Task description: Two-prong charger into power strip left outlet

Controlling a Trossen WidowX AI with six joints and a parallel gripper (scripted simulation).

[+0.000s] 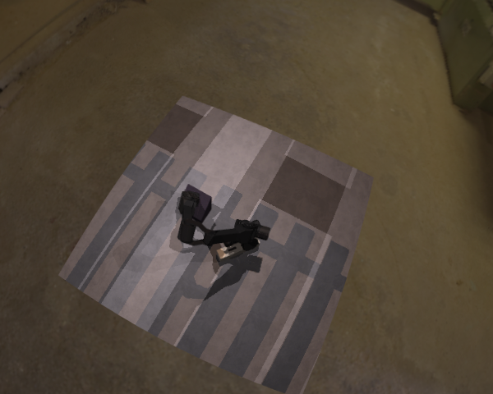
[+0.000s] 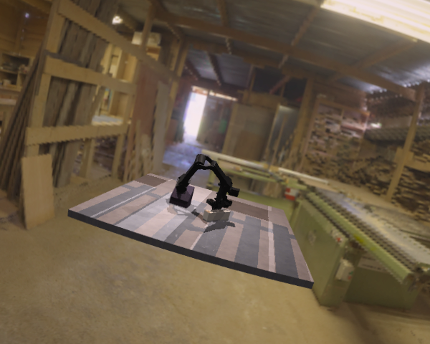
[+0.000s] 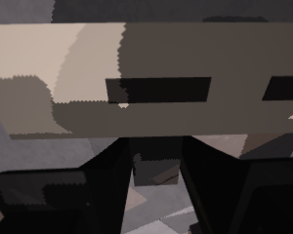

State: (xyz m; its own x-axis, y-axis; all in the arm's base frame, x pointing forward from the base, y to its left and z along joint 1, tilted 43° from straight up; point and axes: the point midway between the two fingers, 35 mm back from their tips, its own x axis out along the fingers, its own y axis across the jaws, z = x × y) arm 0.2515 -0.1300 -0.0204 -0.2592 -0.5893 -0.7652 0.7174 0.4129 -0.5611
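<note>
My gripper tip is now 1 cm to the left of the black two-prong charger, 1 cm below it and 1 cm short of it.
</note>
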